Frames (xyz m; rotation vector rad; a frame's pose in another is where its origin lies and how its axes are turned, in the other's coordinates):
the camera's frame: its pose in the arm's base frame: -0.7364 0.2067 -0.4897 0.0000 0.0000 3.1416
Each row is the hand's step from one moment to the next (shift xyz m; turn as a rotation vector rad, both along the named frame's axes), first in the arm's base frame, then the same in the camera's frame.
Working: the arm's base frame: its pose in the camera's frame: -0.7364 0.2067 0.4897 0.0000 0.0000 3.1416

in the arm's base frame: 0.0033 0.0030 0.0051 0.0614 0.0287 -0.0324
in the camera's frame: -0.0033 -0.0030 0.0051 -0.0614 -0.0287 -0.0324
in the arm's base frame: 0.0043 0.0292 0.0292 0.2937 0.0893 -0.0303
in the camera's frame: -0.0043 -0.0292 0.0292 -0.2937 -0.0893 -0.0303
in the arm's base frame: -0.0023 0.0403 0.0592 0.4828 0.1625 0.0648
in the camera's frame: 0.0023 -0.0403 0.0592 -0.4828 -0.1625 0.0648
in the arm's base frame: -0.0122 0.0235 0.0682 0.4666 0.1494 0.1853
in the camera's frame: 0.0122 -0.0235 0.0682 -0.4666 -0.1494 0.1853
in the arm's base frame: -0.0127 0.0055 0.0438 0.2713 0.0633 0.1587
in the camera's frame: 0.0127 -0.0055 0.0438 -0.2713 -0.0633 0.1587
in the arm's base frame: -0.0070 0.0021 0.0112 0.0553 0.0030 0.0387
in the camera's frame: 0.0070 -0.0021 0.0112 -0.0553 -0.0030 0.0387
